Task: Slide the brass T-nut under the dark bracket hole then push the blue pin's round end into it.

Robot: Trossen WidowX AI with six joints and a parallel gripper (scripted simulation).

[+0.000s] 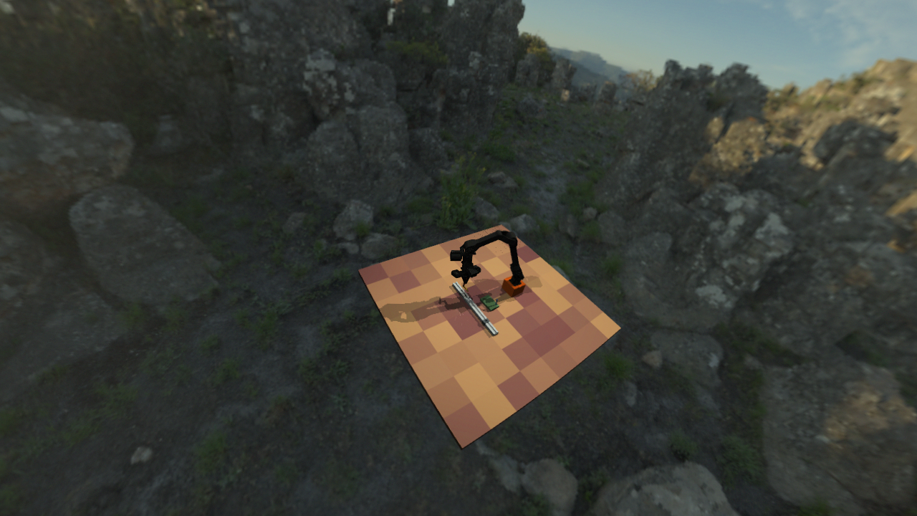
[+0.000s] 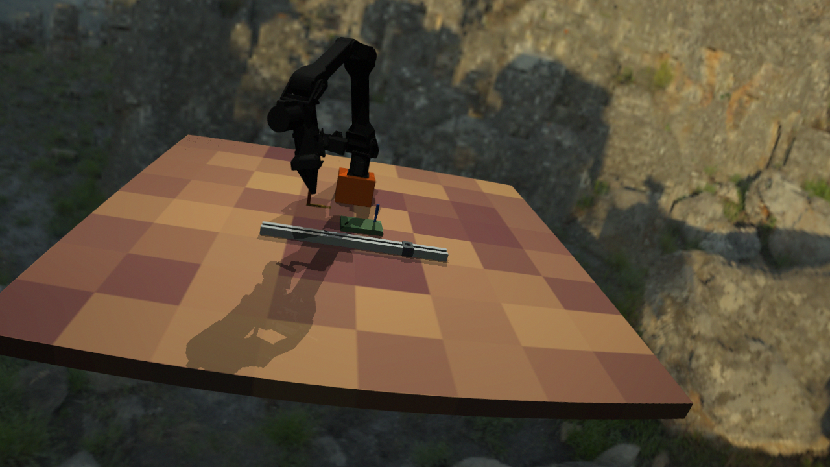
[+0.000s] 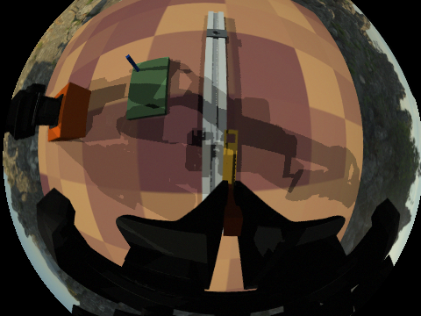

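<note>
The brass T-nut lies 2 cm to the left of my gripper tip. From my gripper tip the other things lie so: green tray (14 cm behind, 14 cm to the left, 11 cm below); then blue pin (15 cm behind, 16 cm to the left, 9 cm below).
</note>
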